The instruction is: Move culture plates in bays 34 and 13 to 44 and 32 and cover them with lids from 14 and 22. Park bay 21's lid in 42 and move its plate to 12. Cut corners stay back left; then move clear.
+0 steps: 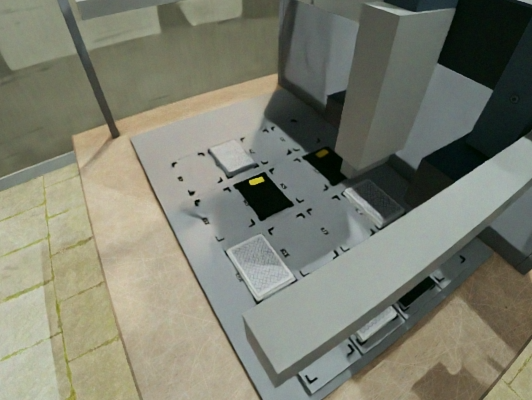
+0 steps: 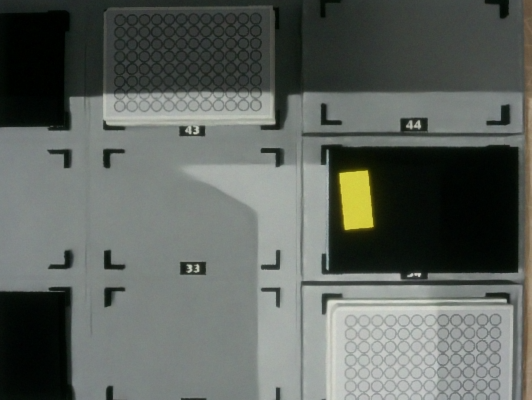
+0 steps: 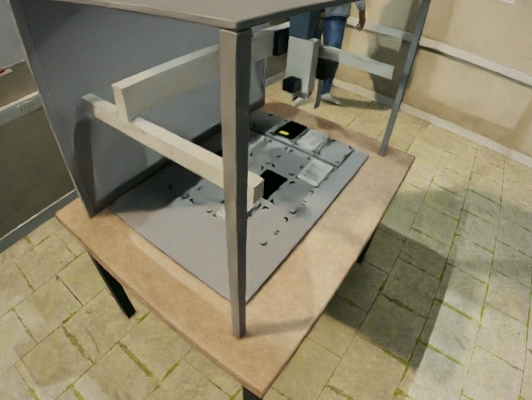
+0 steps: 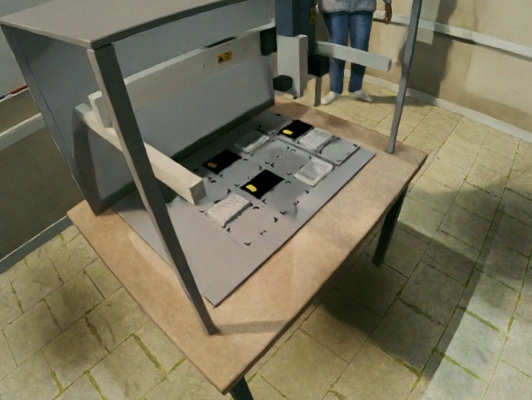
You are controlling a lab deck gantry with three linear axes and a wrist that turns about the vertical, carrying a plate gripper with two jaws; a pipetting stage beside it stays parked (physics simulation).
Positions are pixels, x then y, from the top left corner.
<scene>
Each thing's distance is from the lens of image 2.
black lid (image 2: 391, 209): 0.22 m
bay 32 (image 2: 50, 217): 0.29 m
bay 34 (image 2: 313, 175): 0.22 m
The marked spots on the bay 32 and the bay 34 are 0.21 m apart.
</scene>
